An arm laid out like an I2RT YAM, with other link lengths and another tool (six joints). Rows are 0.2 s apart.
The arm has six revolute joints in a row. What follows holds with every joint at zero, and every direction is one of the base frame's.
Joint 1 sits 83.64 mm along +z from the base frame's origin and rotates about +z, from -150 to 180 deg.
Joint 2 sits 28 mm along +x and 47.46 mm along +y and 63.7 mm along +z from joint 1 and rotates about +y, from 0 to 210 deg.
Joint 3 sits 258.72 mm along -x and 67.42 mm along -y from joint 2 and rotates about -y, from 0 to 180 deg.
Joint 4 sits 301.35 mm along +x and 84.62 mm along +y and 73.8 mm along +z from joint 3 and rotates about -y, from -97 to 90 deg.
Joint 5 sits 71.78 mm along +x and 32.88 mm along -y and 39.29 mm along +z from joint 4 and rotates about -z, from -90 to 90 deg.
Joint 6 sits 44.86 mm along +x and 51.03 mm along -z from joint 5 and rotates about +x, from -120 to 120 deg.
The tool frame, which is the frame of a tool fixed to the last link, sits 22 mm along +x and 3 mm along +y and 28 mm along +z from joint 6; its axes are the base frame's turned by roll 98.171, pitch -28.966 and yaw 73.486 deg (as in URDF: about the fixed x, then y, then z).
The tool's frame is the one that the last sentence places.
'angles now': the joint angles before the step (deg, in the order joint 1, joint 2, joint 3, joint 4, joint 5, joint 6). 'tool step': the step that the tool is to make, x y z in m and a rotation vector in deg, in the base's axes. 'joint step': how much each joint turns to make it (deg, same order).
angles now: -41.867, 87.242, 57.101, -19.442, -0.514, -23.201
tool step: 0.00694, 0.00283, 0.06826, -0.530, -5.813, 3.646
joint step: 0.131, -3.212, 8.066, -6.600, -4.940, -0.219
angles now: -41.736, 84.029, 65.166, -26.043, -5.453, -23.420
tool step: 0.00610, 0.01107, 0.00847, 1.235, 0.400, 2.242
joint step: 1.552, -0.001, 1.901, -3.015, -0.962, -0.022
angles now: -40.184, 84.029, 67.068, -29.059, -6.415, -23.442
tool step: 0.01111, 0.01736, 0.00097, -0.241, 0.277, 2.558
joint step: 2.907, 0.088, 0.306, -0.283, 0.502, 0.001
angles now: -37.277, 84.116, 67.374, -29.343, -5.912, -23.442
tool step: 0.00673, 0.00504, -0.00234, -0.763, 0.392, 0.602
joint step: 1.268, 0.722, 0.240, 0.613, 1.072, -0.109
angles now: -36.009, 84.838, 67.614, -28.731, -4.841, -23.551
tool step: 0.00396, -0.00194, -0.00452, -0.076, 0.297, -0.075
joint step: 0.154, 1.115, 0.284, 0.635, 0.328, 0.001
